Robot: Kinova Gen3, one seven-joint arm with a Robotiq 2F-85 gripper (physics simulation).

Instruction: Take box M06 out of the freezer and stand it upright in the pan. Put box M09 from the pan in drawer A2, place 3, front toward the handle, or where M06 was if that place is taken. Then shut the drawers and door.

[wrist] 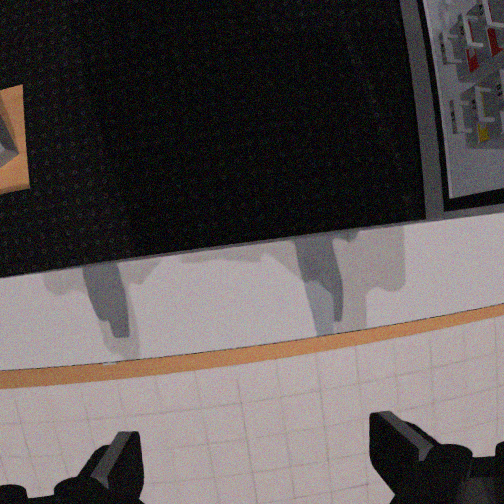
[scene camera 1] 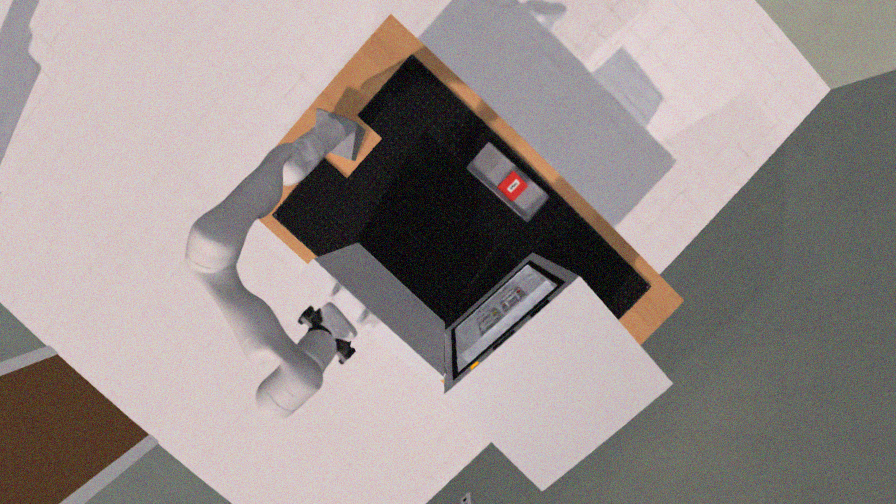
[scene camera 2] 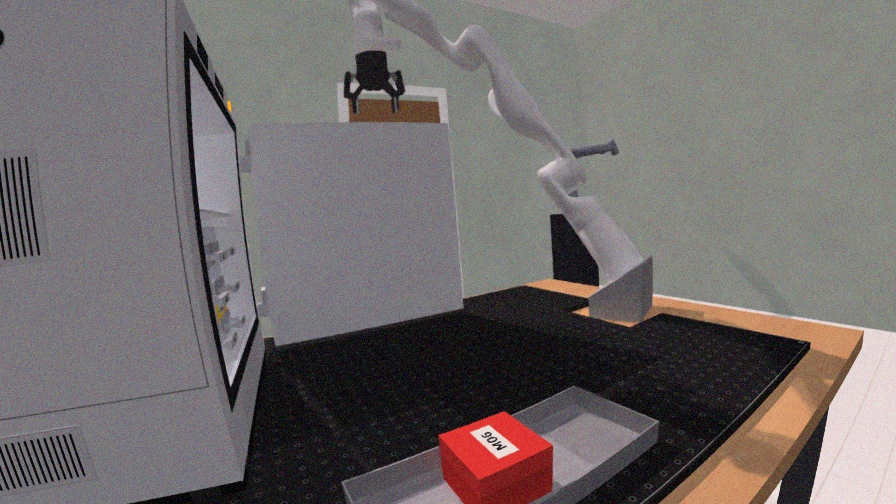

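Observation:
The red box M06 (scene camera 2: 494, 456) rests in the grey pan (scene camera 2: 567, 438) on the black mat, its label facing up; from above it shows in the pan (scene camera 1: 512, 185). The freezer (scene camera 2: 93, 250) stands with its door (scene camera 2: 357, 225) swung open. My gripper (scene camera 2: 372, 94) is open and empty, high above the door's top edge, away from the pan. In the wrist view my fingertips (wrist: 250, 440) are spread over the door (wrist: 225, 310). Small drawers show inside the freezer (wrist: 472, 90). Box M09 is not visible in any view.
The open door (scene camera 1: 385, 307) juts out from the freezer front (scene camera 1: 501, 313) past the table edge. My arm's base (scene camera 1: 341, 134) sits at the mat's far corner. The wooden table edge (scene camera 2: 808, 388) borders the mat on the right.

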